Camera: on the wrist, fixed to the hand. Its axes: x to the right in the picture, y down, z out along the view.
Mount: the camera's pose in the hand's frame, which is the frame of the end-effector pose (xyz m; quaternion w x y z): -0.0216 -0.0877 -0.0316 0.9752 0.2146 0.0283 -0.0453
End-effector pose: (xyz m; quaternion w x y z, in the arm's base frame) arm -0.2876 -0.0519 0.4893 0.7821 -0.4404 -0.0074 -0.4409
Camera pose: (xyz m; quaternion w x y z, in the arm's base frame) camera -0.3738 -0.0787 0.5212 0.8374 -0.2488 -0.0997 -0.4763
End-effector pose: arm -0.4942 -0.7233 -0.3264 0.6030 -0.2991 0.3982 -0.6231
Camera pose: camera -0.5641 -0.7015 -0.2648 0.6128 -0.1627 0.2581 -0.7290
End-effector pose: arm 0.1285 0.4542 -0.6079 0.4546 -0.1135 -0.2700 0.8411
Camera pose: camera 0.2161 0.4861 -0.5864 0.5135 -0.0247 -0.0751 0.8545
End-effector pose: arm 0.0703 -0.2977 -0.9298 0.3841 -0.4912 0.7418 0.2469
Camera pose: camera 0.1453 -0.3442 -0.8929 0.4702 -0.4372 0.7650 0.0503
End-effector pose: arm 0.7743 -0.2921 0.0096 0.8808 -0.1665 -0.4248 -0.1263
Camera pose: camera 0.7516 -0.3830 -0.0096 0.9011 0.0495 -0.4240 -0.0766
